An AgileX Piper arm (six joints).
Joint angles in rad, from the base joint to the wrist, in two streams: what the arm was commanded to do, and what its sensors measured. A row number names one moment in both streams.
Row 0, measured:
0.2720, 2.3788, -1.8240, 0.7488, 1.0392, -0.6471
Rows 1 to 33, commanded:
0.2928, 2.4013, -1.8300, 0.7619, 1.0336, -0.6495
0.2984, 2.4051, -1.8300, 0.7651, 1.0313, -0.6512
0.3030, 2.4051, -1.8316, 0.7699, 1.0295, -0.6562
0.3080, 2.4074, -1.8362, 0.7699, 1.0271, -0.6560
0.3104, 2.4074, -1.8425, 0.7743, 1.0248, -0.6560
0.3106, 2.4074, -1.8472, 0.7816, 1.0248, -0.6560
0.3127, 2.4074, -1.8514, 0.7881, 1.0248, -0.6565
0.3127, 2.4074, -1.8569, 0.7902, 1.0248, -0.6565
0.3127, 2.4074, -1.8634, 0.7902, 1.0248, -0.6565
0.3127, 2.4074, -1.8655, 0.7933, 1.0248, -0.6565
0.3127, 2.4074, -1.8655, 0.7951, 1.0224, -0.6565
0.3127, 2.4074, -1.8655, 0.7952, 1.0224, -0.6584
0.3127, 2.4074, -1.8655, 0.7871, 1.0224, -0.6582
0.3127, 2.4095, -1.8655, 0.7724, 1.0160, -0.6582
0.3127, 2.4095, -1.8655, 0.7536, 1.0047, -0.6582
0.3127, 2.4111, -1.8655, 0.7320, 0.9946, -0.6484
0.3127, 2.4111, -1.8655, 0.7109, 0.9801, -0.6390
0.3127, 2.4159, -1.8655, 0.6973, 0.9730, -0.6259
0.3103, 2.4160, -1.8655, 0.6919, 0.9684, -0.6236
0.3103, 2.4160, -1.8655, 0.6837, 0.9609, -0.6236
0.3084, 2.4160, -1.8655, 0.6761, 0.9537, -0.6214
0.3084, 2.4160, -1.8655, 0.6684, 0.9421, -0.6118
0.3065, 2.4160, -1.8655, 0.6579, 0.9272, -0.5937
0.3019, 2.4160, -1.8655, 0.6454, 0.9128, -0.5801
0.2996, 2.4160, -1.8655, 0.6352, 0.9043, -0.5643
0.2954, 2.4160, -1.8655, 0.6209, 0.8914, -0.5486
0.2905, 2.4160, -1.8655, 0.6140, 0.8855, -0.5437
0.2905, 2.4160, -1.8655, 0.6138, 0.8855, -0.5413
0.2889, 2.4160, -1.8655, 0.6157, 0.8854, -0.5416
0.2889, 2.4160, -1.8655, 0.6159, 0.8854, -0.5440
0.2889, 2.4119, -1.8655, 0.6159, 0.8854, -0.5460
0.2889, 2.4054, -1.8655, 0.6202, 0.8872, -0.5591
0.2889, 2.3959, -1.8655, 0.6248, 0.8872, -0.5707
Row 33, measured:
0.3057, 2.4059, -1.8694, 0.6872, 0.9217, -0.5482
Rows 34 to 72, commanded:
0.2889, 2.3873, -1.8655, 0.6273, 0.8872, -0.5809
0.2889, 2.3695, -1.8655, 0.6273, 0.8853, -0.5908
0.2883, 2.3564, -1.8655, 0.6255, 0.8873, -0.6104
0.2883, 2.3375, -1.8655, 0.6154, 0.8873, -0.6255
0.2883, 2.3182, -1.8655, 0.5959, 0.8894, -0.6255
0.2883, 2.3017, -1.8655, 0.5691, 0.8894, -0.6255
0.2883, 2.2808, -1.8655, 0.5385, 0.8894, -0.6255
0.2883, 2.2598, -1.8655, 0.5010, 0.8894, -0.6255
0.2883, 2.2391, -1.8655, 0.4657, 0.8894, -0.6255
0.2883, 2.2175, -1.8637, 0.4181, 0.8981, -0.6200
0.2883, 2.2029, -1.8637, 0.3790, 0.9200, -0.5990
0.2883, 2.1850, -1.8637, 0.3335, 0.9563, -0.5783
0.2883, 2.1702, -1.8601, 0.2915, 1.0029, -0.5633
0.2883, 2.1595, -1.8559, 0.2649, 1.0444, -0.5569
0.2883, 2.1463, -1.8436, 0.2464, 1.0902, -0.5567
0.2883, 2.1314, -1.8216, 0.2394, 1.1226, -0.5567
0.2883, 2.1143, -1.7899, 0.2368, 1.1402, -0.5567
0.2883, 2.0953, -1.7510, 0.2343, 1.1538, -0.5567
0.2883, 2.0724, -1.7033, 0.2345, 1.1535, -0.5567
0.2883, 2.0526, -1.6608, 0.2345, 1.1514, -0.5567
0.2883, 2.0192, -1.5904, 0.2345, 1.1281, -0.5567
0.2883, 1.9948, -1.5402, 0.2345, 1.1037, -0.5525
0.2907, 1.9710, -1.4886, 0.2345, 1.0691, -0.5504
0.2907, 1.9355, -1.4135, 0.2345, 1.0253, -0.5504
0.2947, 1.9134, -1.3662, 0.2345, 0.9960, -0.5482
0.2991, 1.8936, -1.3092, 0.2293, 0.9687, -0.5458
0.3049, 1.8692, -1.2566, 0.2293, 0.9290, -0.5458
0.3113, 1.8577, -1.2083, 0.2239, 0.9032, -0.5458
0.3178, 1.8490, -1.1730, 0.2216, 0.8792, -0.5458
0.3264, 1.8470, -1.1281, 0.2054, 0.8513, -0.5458
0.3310, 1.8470, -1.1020, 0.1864, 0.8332, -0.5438
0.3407, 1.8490, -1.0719, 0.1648, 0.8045, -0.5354
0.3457, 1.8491, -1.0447, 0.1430, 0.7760, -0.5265
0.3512, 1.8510, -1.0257, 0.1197, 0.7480, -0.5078
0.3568, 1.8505, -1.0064, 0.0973, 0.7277, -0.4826
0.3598, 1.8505, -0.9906, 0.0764, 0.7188, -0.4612
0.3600, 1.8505, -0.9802, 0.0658, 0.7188, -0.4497
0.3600, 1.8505, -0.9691, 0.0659, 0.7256, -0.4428
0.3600, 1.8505, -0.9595, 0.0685, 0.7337, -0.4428
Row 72, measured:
0.3548, 1.8543, -1.0076, 0.1104, 0.7461, -0.4834
